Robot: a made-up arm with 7 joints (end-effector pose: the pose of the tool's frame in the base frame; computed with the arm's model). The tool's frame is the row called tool.
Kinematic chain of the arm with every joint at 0, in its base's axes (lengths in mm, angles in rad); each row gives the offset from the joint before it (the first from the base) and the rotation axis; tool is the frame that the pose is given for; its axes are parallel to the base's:
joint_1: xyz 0.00 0.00 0.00 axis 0 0.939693 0.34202
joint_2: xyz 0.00 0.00 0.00 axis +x
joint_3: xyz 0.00 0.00 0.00 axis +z
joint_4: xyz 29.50 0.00 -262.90 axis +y
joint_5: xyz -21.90 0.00 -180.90 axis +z
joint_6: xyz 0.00 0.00 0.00 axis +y
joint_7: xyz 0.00 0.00 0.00 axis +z
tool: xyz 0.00 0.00 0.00
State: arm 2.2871 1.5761 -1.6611 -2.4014 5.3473 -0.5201 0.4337
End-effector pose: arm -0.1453 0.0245 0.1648 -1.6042 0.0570 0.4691
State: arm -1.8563 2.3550 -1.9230 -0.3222 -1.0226 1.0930 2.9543
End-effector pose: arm -0.1182 0.4207 0.0909 -2.1416 1.9374 -0.8159
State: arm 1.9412 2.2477 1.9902 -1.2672 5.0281 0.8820 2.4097
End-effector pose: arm 0.2879 0.2556 0.0650 0.8380 -2.3394 -0.1955
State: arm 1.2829 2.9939 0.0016 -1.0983 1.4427 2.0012 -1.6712
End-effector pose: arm 0.3589 0.1912 -0.0178 0.1584 2.2149 -0.8452
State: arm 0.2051 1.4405 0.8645 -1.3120 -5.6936 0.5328 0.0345
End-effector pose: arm 0.1226 0.3561 0.0827 1.0483 -1.3746 0.2409
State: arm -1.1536 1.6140 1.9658 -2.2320 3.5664 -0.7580 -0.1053
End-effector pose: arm -0.1319 0.2068 0.0543 1.9412 0.9185 1.1070
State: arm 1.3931 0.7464 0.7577 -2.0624 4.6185 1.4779 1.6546
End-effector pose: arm -0.1009 0.2468 -0.0860 2.3226 -1.3238 -0.0984
